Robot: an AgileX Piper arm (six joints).
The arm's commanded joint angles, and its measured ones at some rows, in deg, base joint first. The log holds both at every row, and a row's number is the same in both.
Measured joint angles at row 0:
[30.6, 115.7, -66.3, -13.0, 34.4, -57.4]
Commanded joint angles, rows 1 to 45:
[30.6, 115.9, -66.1, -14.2, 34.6, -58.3]
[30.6, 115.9, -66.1, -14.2, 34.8, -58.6]
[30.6, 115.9, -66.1, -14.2, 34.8, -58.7]
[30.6, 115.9, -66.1, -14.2, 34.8, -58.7]
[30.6, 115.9, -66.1, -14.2, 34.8, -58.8]
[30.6, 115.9, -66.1, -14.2, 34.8, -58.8]
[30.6, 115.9, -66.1, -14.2, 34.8, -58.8]
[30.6, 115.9, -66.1, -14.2, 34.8, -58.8]
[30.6, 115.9, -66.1, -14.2, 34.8, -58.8]
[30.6, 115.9, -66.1, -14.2, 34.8, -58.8]
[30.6, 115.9, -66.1, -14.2, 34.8, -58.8]
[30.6, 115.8, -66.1, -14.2, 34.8, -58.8]
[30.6, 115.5, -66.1, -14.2, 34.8, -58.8]
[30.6, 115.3, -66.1, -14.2, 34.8, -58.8]
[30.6, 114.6, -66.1, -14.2, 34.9, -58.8]
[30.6, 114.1, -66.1, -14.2, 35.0, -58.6]
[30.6, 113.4, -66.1, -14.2, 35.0, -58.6]
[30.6, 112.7, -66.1, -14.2, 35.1, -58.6]
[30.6, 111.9, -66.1, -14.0, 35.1, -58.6]
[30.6, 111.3, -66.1, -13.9, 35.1, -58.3]
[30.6, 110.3, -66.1, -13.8, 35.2, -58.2]
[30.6, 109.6, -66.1, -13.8, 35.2, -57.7]
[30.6, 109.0, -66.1, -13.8, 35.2, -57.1]
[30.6, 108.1, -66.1, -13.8, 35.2, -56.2]
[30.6, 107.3, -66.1, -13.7, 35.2, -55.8]
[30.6, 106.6, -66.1, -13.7, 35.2, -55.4]
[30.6, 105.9, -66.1, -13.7, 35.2, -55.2]
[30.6, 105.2, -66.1, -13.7, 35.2, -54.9]
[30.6, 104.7, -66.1, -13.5, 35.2, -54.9]
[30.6, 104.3, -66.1, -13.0, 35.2, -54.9]
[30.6, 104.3, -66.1, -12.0, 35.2, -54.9]
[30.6, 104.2, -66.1, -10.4, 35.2, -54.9]
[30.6, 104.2, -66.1, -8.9, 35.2, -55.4]
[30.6, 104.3, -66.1, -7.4, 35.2, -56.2]
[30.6, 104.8, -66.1, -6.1, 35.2, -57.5]
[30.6, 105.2, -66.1, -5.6, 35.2, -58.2]
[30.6, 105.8, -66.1, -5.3, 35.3, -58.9]
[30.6, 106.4, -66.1, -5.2, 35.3, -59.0]
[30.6, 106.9, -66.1, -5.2, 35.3, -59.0]
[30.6, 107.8, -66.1, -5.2, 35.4, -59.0]
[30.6, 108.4, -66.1, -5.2, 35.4, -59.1]
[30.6, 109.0, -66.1, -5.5, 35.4, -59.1]
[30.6, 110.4, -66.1, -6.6, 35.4, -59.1]
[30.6, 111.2, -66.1, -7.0, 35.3, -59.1]
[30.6, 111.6, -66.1, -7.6, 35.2, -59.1]
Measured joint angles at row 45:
[30.6, 109.9, -66.3, -6.1, 35.3, -58.6]
